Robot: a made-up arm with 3 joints. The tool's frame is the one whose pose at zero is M. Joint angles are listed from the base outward.
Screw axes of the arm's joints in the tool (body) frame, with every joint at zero. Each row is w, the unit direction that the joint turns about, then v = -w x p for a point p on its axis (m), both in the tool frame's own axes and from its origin. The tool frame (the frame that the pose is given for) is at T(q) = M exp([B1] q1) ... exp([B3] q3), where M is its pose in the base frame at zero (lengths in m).
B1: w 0 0 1 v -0.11 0.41 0
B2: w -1 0 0 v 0 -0.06 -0.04
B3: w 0 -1 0 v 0.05 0 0.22
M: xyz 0.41 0.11 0.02 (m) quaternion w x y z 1 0 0 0
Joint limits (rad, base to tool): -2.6..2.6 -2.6..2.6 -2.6..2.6
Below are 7 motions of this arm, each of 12 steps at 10 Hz.
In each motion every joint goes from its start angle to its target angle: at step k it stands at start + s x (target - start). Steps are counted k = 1, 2, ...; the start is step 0. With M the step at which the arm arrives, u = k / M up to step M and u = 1 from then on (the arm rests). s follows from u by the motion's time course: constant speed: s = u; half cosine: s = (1 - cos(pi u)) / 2; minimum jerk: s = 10 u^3 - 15 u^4 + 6 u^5.
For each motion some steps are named. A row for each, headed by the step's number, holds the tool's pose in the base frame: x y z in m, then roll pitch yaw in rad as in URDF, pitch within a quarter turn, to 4 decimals.
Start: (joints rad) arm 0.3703 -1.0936 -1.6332
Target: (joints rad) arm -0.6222 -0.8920 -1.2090
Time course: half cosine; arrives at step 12
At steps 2, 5, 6, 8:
2: 0.0397 0.3165 0.0078 1.5890 0.4904 1.9131
5: 0.1603 0.2904 -0.0085 1.5126 0.5491 1.4621
6: 0.2083 0.2646 -0.0149 1.4738 0.5707 1.2667
8: 0.2874 0.1923 -0.0261 1.3890 0.6050 0.8841

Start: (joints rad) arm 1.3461 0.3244 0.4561
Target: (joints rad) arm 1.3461 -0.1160 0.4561
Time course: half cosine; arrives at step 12
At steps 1, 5, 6, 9, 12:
1: -0.0268 0.4262 0.1075 -0.3502 -0.4318 1.4978
5: -0.0221 0.4251 0.1150 -0.1792 -0.4498 1.4247
6: -0.0200 0.4247 0.1176 -0.1160 -0.4534 1.3971
9: -0.0138 0.4233 0.1240 0.0574 -0.4554 1.3208
12: -0.0110 0.4226 0.1264 0.1291 -0.4528 1.2894

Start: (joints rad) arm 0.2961 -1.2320 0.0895
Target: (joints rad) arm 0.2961 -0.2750 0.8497
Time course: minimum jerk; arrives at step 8
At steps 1, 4, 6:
1: 0.3612 0.2346 0.1045 1.2183 -0.0352 0.2007
4: 0.3711 0.1847 0.1402 0.8108 -0.3363 -0.0381
6: 0.3461 0.1767 0.1946 0.5008 -0.7058 -0.0451

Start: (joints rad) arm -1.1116 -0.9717 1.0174
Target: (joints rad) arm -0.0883 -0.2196 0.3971
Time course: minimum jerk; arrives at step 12
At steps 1, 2, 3, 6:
1: 0.1283 -0.3257 0.1982 1.2220 -0.5023 -2.0303
2: 0.1443 -0.3217 0.1987 1.1961 -0.5137 -1.9712
3: 0.1797 -0.3102 0.1991 1.1352 -0.5360 -1.8375
6: 0.3498 -0.1789 0.1810 0.7282 -0.5679 -1.0471

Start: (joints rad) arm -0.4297 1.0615 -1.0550
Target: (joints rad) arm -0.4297 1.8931 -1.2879
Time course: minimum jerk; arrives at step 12
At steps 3, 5, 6, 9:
3: 0.1767 -0.2141 -0.0499 -1.3613 0.3705 -1.4694
5: 0.1549 -0.2318 -0.0096 -1.4764 0.2002 -1.5559
6: 0.1430 -0.2387 0.0185 -1.5344 0.0861 -1.5996
9: 0.1200 -0.2394 0.0961 -1.6434 -0.2250 -1.6853

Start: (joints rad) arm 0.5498 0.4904 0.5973
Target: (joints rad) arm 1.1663 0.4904 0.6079
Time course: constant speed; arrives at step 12
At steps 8, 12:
8: 0.1140 0.4076 0.1263 -0.5756 -0.5251 1.2753
12: 0.0280 0.4222 0.1270 -0.5767 -0.5280 1.4830

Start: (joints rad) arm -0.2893 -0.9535 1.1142
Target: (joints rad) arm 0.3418 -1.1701 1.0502
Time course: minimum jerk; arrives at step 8
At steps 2, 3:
2: 0.3150 -0.1167 0.2053 1.2772 -0.5252 -1.2521
3: 0.3273 -0.0854 0.2001 1.2933 -0.4902 -1.1424

